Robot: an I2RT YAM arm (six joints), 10 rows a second.
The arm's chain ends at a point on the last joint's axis. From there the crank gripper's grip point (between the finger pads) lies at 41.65 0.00 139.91 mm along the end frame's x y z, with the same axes.
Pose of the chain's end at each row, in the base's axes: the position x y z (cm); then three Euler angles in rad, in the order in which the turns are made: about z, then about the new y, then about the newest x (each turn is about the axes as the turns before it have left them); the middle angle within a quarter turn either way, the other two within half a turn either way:
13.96 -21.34 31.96 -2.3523 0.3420 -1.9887
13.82 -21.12 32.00 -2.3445 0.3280 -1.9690
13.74 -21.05 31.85 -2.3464 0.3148 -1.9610
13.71 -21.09 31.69 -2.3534 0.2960 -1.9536
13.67 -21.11 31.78 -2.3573 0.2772 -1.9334
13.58 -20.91 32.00 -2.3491 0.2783 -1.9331
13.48 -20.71 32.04 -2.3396 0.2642 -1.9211
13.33 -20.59 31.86 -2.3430 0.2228 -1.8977
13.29 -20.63 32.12 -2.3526 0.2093 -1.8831
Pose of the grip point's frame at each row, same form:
21.61 -31.78 25.21 -2.3523 0.3420 -1.9887
21.51 -31.70 25.52 -2.3445 0.3280 -1.9690
21.36 -31.76 25.50 -2.3464 0.3148 -1.9610
21.18 -31.99 25.48 -2.3534 0.2960 -1.9536
21.04 -32.24 25.87 -2.3573 0.2772 -1.9334
21.04 -31.98 26.09 -2.3491 0.2783 -1.9331
21.00 -31.84 26.32 -2.3396 0.2642 -1.9211
20.68 -32.03 26.56 -2.3430 0.2228 -1.8977
20.50 -32.27 27.05 -2.3526 0.2093 -1.8831

